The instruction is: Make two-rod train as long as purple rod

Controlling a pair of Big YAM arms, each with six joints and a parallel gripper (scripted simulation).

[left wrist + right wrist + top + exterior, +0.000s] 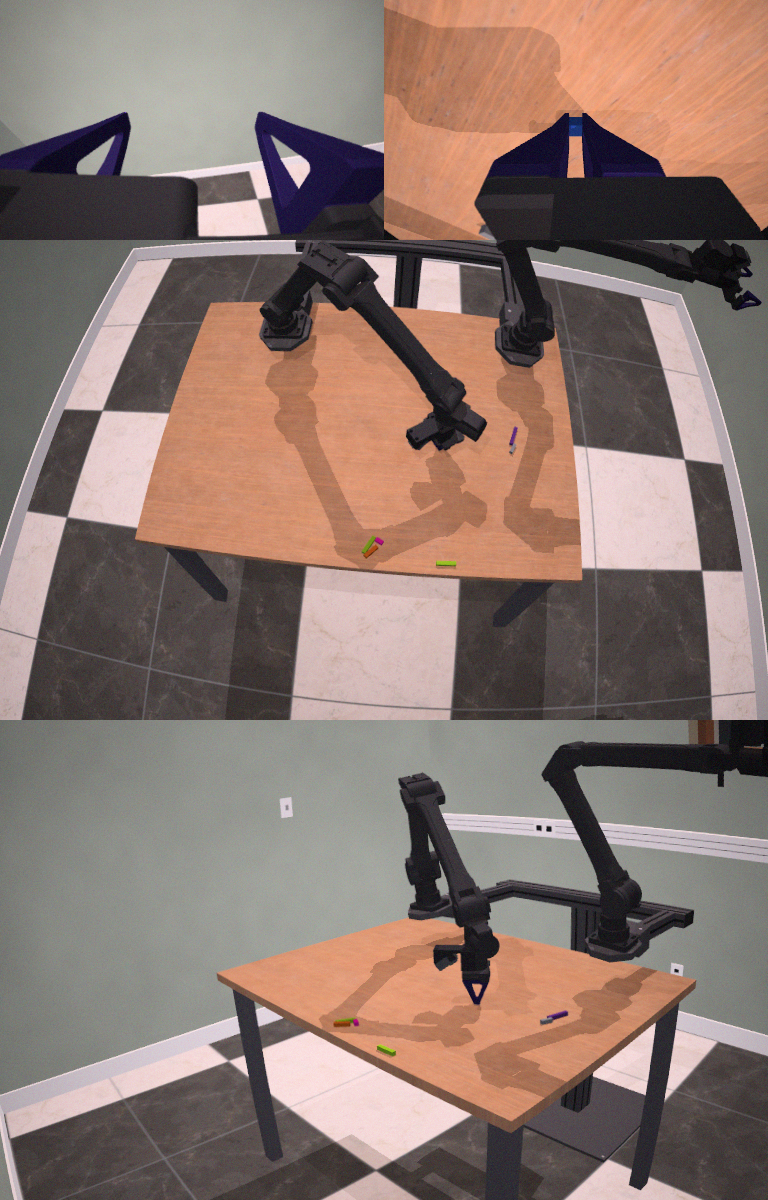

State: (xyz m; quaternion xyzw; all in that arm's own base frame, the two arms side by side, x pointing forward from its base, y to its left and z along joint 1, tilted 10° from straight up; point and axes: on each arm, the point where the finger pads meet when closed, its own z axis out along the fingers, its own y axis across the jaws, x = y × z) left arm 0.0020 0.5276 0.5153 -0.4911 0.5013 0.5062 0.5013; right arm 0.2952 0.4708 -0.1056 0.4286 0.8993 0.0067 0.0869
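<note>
Now: right hand right at the blue rod. The rest, counted from my right hand: purple rod (6 cm behind, 21 cm to the left, 1 cm below); then grey rod (1 cm behind, 21 cm to the left, 1 cm below); then magenta rod (28 cm ahead, 15 cm to the right, 1 cm below).
</note>
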